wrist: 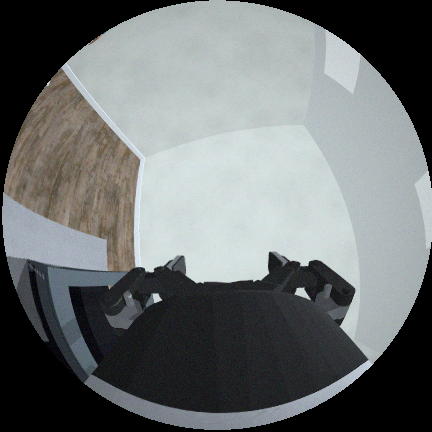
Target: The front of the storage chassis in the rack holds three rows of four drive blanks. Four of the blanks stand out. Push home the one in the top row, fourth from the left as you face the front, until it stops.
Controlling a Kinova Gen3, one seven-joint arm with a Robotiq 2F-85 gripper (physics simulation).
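Frame: origin at the arm's base, x ahead, y left, z up, level; centimetres.
Seen in the pictures: gripper, fingertip midpoint: point(226, 263).
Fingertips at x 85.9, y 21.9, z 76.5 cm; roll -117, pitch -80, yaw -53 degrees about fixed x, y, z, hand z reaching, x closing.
A point is followed by its place in that frame.
My gripper point(226, 263) @[x 85.9, y 21.9, z 76.5 cm] is open and empty, with its two fingers spread wide at the lower middle of the wrist view. A pale wall is behind the fingertips. Part of a blue-grey and black framed structure point(85, 279) @[x 84.0, y 20.4, z 53.1 cm], which looks like the rack, shows at the lower left, beside and partly behind the left finger linkage. The storage chassis front and its drive blanks cannot be made out in this view, so the blank in the top row, fourth from the left, does not show. The gripper touches nothing that I can see.
A light grey flat surface point(55, 232) @[x 99.6, y 36.5, z -9.7 cm] lies at the left, above the framed structure. Brown wood-look floor point(85, 160) with a white skirting strip point(107, 120) is beyond it. Pale walls and bright ceiling panels point(343, 62) show at the top and right.
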